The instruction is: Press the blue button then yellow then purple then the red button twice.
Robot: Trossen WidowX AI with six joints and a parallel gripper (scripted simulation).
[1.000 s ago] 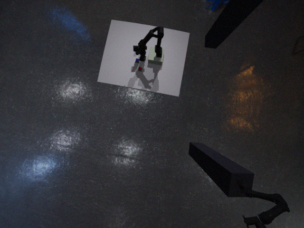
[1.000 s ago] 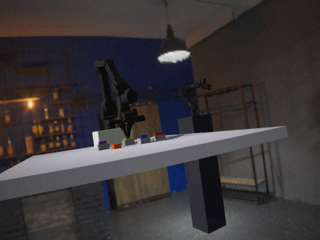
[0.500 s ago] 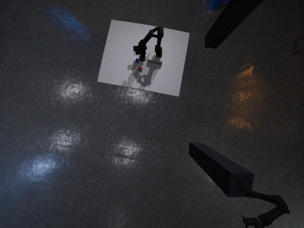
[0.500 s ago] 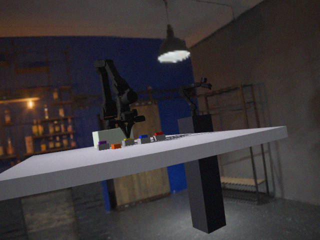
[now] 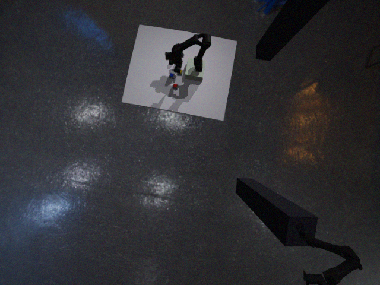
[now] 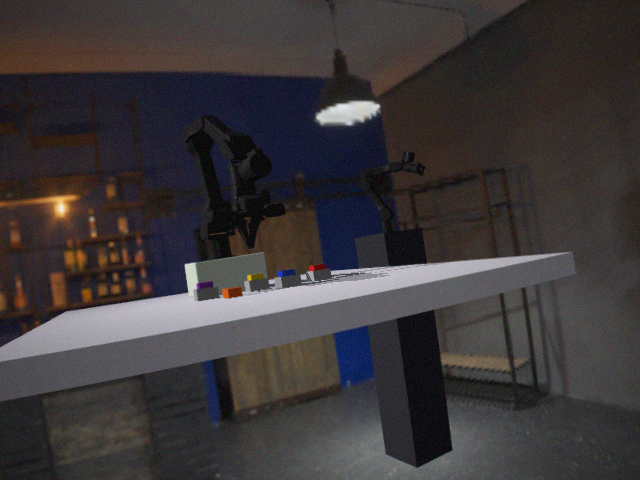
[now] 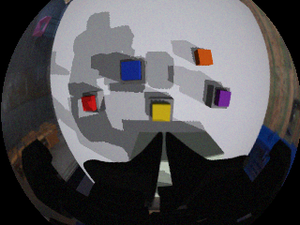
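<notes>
Right now the purple button is 20 mm ahead of my gripper tip, 130 mm to the right of it and 70 mm below it. From my gripper tip the other things lie so: orange block: 110 mm ahead, 100 mm to the right, 90 mm below; yellow button: 70 mm below; blue button: 90 mm ahead, 40 mm to the left, 70 mm below.
</notes>
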